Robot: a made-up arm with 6 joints.
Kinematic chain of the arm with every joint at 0, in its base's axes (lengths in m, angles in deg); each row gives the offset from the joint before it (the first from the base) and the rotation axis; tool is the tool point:
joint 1: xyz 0 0 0.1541 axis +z
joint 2: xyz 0 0 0 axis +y
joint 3: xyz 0 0 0.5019 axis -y
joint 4: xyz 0 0 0 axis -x
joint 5: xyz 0.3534 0 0 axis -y
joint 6: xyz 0 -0.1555 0 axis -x
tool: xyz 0 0 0
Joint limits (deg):
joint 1: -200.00..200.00
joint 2: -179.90..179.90
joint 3: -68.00..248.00
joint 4: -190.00..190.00
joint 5: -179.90..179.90
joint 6: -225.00..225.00
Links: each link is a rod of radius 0.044 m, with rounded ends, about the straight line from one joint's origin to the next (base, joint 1, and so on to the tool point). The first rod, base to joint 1, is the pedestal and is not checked.
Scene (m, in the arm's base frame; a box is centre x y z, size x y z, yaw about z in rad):
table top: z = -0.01
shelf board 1: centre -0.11 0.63 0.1 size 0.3 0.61 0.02 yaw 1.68
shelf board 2: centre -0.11 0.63 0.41 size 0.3 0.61 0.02 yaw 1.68
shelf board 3: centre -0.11 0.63 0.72 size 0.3 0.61 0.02 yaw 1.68
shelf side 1: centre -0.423 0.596 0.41 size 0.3 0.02 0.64 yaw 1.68
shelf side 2: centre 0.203 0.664 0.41 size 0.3 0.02 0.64 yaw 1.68
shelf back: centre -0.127 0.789 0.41 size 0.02 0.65 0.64 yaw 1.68
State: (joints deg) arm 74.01 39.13 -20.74 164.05 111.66 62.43
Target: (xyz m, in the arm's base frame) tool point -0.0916 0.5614 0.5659
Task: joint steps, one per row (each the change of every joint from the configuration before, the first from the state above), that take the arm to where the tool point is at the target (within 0.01 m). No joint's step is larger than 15 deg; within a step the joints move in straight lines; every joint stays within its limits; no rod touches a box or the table.
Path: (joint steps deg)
1: -6.48 -5.82 -13.94 5.71 0.00 0.00
2: -6.49 -5.82 -13.95 5.70 0.00 0.00
3: 4.50 -10.92 7.68 -3.09 0.00 0.00
4: 4.49 -10.92 7.68 -3.09 0.00 0.00
5: 4.50 -10.91 7.68 -3.09 0.00 0.00
6: 3.45 9.38 10.00 -3.59 0.00 0.00
7: 3.44 9.39 10.01 -3.59 0.00 0.00
8: 3.45 9.39 10.01 -3.60 0.00 0.00

